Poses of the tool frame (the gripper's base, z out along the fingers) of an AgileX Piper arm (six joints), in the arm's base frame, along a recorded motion.
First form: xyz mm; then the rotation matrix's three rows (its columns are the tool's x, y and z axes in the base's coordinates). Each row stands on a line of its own.
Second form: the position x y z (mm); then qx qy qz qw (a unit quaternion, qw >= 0). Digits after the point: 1 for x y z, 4 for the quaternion.
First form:
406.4, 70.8, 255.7
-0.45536, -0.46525, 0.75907
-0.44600, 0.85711, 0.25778
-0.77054, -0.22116, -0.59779
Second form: 406.4, 70.8, 255.7, -0.2671, 0.8530, 0.0107, 0.4483
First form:
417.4, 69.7, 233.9
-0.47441, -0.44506, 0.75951
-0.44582, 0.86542, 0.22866
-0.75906, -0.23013, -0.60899
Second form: 417.4, 69.7, 233.9, -0.2594, 0.8586, -0.0004, 0.4422
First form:
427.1, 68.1, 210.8
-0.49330, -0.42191, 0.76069
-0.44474, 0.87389, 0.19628
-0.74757, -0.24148, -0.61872
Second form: 427.1, 68.1, 210.8, -0.2508, 0.8640, -0.0131, 0.4364
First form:
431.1, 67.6, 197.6
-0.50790, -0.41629, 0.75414
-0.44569, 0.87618, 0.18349
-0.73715, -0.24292, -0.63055
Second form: 431.1, 67.6, 197.6, -0.2482, 0.8681, -0.0171, 0.4295
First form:
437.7, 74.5, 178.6
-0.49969, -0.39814, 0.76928
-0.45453, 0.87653, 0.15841
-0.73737, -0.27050, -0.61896
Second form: 437.7, 74.5, 178.6, -0.2463, 0.8653, -0.0324, 0.4353
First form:
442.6, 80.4, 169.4
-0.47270, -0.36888, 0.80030
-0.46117, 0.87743, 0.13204
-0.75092, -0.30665, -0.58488
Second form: 442.6, 80.4, 169.4, -0.2423, 0.8566, -0.0510, 0.4527
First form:
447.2, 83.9, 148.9
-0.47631, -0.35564, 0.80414
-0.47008, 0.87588, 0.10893
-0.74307, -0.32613, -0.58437
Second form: 447.2, 83.9, 148.9, -0.2409, 0.8568, -0.0634, 0.4514
